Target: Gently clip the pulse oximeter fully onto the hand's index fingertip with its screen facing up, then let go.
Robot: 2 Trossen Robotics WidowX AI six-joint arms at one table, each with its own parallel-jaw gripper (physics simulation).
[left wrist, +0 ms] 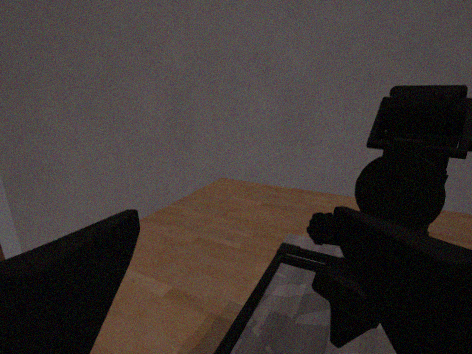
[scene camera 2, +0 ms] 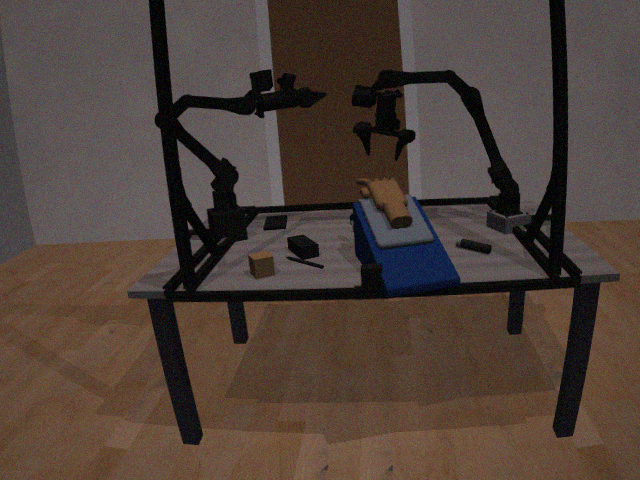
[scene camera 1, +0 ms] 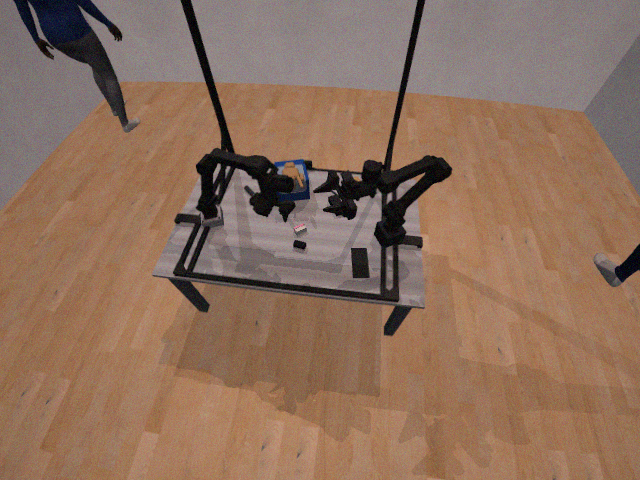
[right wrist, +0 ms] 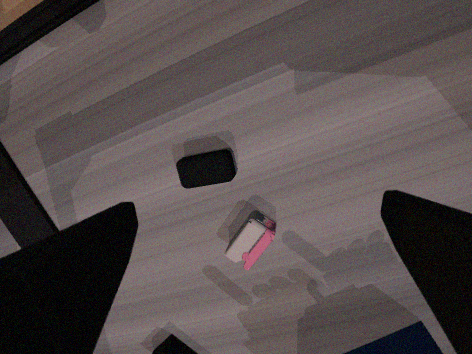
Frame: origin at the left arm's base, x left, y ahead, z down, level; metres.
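Where they show: left gripper, fingertip midpoint: [left wrist: 237, 218] [scene camera 2: 320, 94] [scene camera 1: 318, 200]; right gripper, fingertip midpoint: [left wrist: 351, 325] [scene camera 2: 382, 158] [scene camera 1: 276, 219] [right wrist: 259, 208]; left arm's base, origin of the base link: [scene camera 2: 225, 209] [scene camera 1: 391, 227]; right arm's base, origin of the base link: [scene camera 2: 508, 212] [scene camera 1: 210, 213].
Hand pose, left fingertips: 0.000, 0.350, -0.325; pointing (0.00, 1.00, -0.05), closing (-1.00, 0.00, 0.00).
Things, the pixels of their top centre, and the offset from my left fingertips, as dx, dy, dz. Level surfaces: height alone.
- pulse oximeter, middle of its top: [right wrist: 249, 247] [scene camera 1: 300, 227] -0.199, +0.021, +0.387
- grey table, its level: dz +0.419
- small black block, middle of its top: [right wrist: 203, 172] [scene camera 1: 299, 243] -0.113, +0.053, +0.387
- flat black pad, middle of its top: [right wrist: 9, 200] [scene camera 2: 275, 221] [scene camera 1: 360, 262] +0.068, -0.169, +0.411
- tan cube, middle of its top: [scene camera 2: 260, 255] -0.366, -0.349, +0.369
- thin black pen, middle of its top: [scene camera 2: 303, 260] -0.351, -0.234, +0.410
- black cylinder, middle of its top: [scene camera 2: 473, 240] -0.529, +0.184, +0.392
The pulse oximeter [scene camera 1: 299, 229] [right wrist: 250, 239], white with a pink side, lies on the grey table [scene camera 1: 237, 248] [right wrist: 326, 140], apart from the hand. The tan hand [scene camera 1: 294, 173] [scene camera 2: 389, 195] rests on a grey pad on a blue stand [scene camera 1: 304, 191] [scene camera 2: 409, 269] at the table's edge. My right gripper [scene camera 1: 275, 211] [scene camera 2: 385, 140] [right wrist: 259, 208] is open and empty, hanging high above the oximeter and pointing down. My left gripper [scene camera 1: 325, 195] [scene camera 2: 313, 96] is open and empty, held high and level, away from both. The oximeter is hidden in scene camera 2.
A small black block [scene camera 1: 299, 245] [right wrist: 206, 168] [scene camera 2: 303, 246] lies close to the oximeter. A flat black pad [scene camera 1: 360, 262] [scene camera 2: 275, 222], a tan cube [scene camera 2: 261, 264], a thin black pen [scene camera 2: 305, 262] and a black cylinder [scene camera 2: 474, 246] also lie on the table.
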